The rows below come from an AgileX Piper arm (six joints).
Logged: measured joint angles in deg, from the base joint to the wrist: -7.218, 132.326, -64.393, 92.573, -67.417, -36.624; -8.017, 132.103, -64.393, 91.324, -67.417, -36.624; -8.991, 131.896, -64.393, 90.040, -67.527, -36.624; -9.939, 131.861, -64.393, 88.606, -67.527, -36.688; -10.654, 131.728, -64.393, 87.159, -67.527, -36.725; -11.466, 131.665, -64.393, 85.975, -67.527, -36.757; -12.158, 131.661, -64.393, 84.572, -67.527, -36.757; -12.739, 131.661, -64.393, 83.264, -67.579, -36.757
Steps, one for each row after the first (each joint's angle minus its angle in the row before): -0.799, -0.223, 0.000, -1.249, 0.000, 0.000; -0.974, -0.207, 0.000, -1.284, -0.110, 0.000; -0.948, -0.035, 0.000, -1.434, 0.000, -0.064; -0.715, -0.133, 0.000, -1.447, 0.000, -0.037; -0.812, -0.063, 0.000, -1.184, 0.000, -0.032; -0.692, -0.004, 0.000, -1.403, 0.000, 0.000; -0.581, 0.000, 0.000, -1.308, -0.052, 0.000
